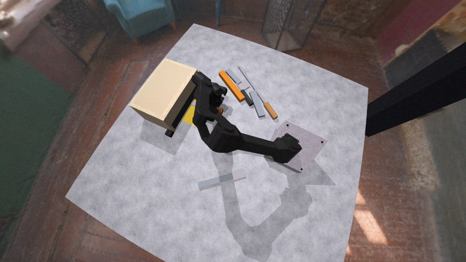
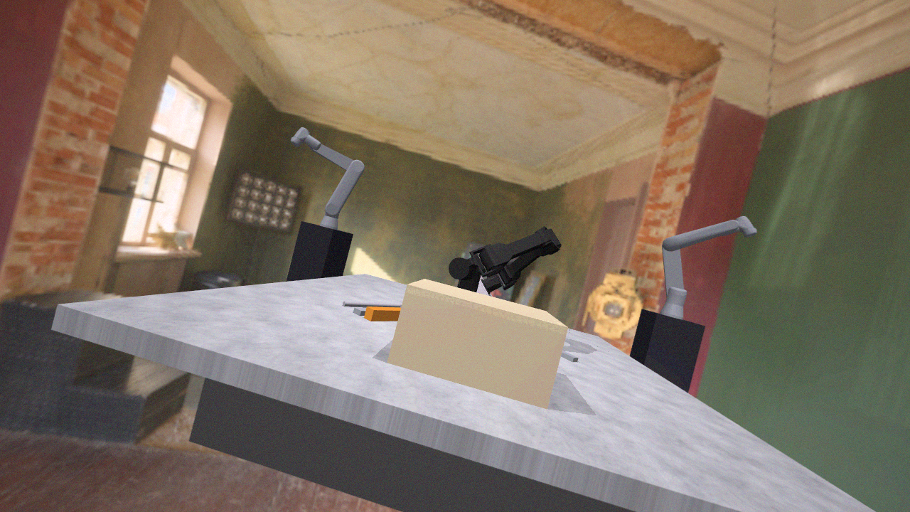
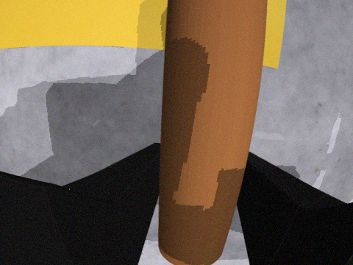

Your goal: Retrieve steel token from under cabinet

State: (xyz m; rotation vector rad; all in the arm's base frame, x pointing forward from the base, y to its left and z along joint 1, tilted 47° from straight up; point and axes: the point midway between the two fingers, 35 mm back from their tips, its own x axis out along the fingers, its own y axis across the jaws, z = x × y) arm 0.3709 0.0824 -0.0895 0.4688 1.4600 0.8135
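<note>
My gripper tip is now 16 cm to the left of the grey bar and 16 cm past it. Round my gripper tip: flat grey token (24 cm ahead, 8 cm to the left); orange bar (18 cm to the right, 1 cm ahead, 1 cm above); black-handled tool (18 cm to the right, 6 cm behind).
</note>
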